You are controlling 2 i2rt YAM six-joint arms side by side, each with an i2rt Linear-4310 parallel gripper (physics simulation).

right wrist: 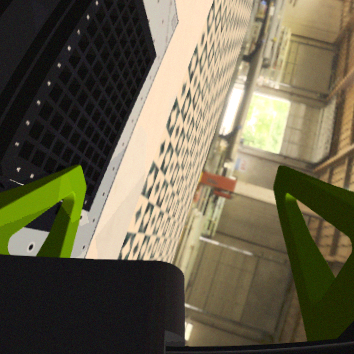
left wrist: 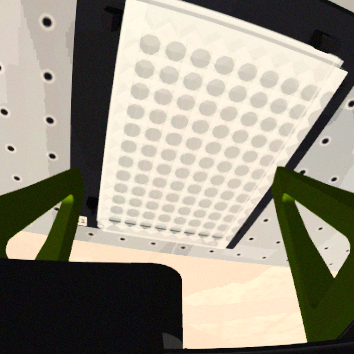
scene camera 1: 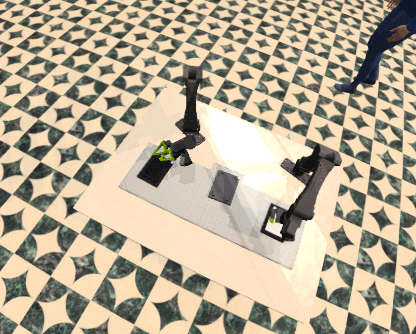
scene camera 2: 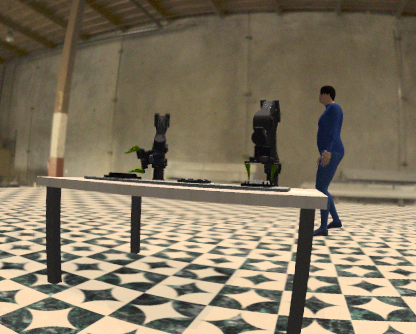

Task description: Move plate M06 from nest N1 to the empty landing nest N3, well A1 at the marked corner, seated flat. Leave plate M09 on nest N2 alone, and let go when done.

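Observation:
A white well plate (scene camera 1: 274, 230) (left wrist: 200, 125) lies on a dark nest (left wrist: 89, 115) at the right of scene camera 1. My left gripper (scene camera 1: 278, 225) (scene camera 2: 260, 179) (left wrist: 177, 177) is open above it, fingers apart on either side of the plate in the wrist view. A black well plate (scene camera 1: 156, 172) (right wrist: 100, 75) lies at the left of scene camera 1. My right gripper (scene camera 1: 157, 155) (scene camera 2: 131, 161) (right wrist: 179, 175) is open and empty, pointing sideways above the black plate's far end. The middle nest (scene camera 1: 224, 186) is dark grey and holds no plate. Plate and nest names are not legible.
The nests stand on a light perforated board (scene camera 1: 195, 200) on a table (scene camera 1: 200, 240) (scene camera 2: 210, 195). A small white tag (left wrist: 82, 220) sits by the white plate's nest corner. A person in blue (scene camera 1: 377, 42) (scene camera 2: 330, 130) stands beyond the table's right side.

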